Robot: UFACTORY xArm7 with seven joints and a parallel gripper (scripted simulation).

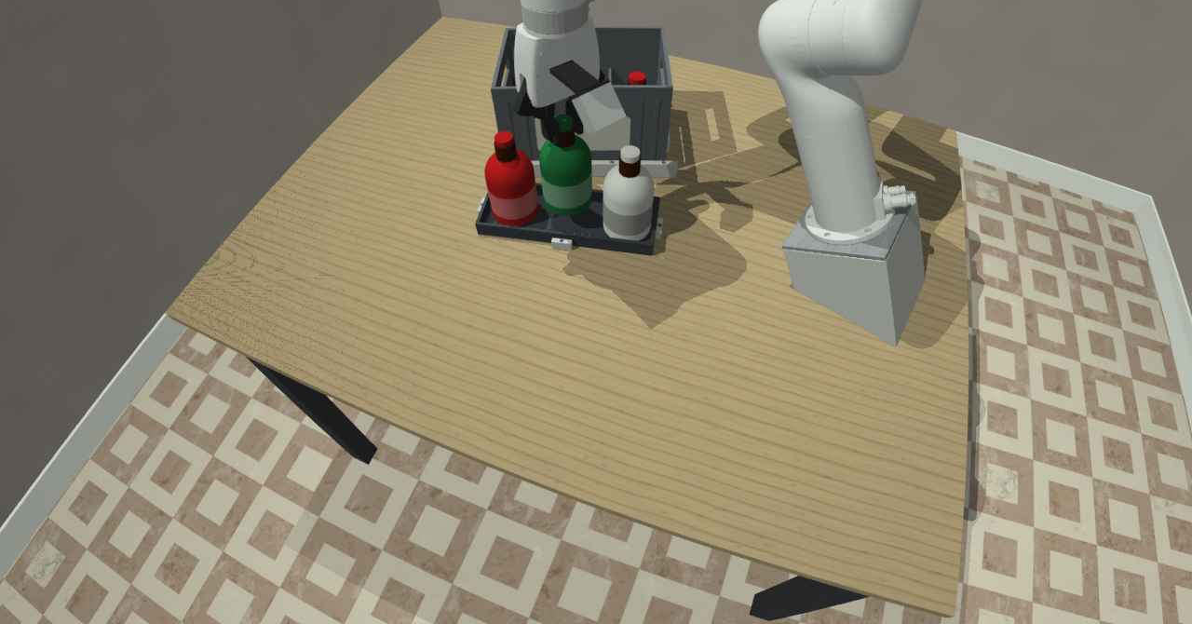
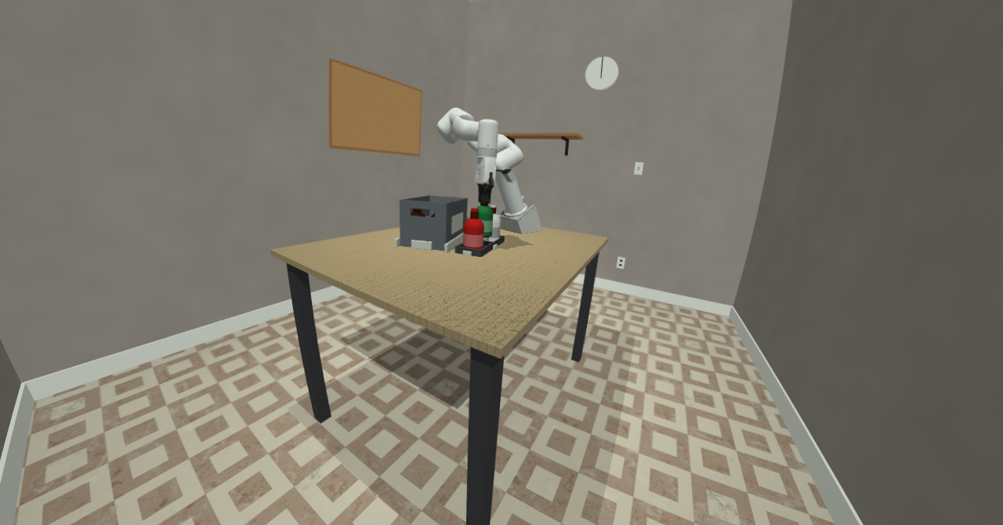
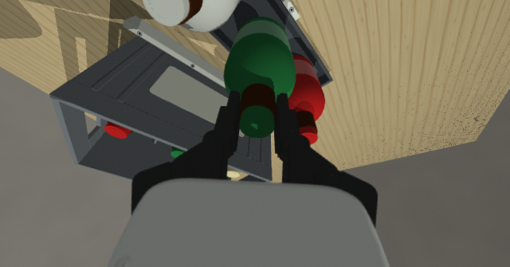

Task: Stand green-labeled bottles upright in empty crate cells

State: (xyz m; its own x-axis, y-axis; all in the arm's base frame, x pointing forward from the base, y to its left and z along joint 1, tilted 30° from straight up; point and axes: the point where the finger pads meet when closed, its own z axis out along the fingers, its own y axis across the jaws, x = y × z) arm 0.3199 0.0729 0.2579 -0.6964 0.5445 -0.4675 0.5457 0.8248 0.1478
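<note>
The green-labeled bottle is 7 cm below my hand. Also, from my hand: white bottle: 9 cm behind, 1 cm to the right, 11 cm below; then dark tray: 18 cm below; then red bottle: 9 cm ahead, 1 cm to the left, 11 cm below.
</note>
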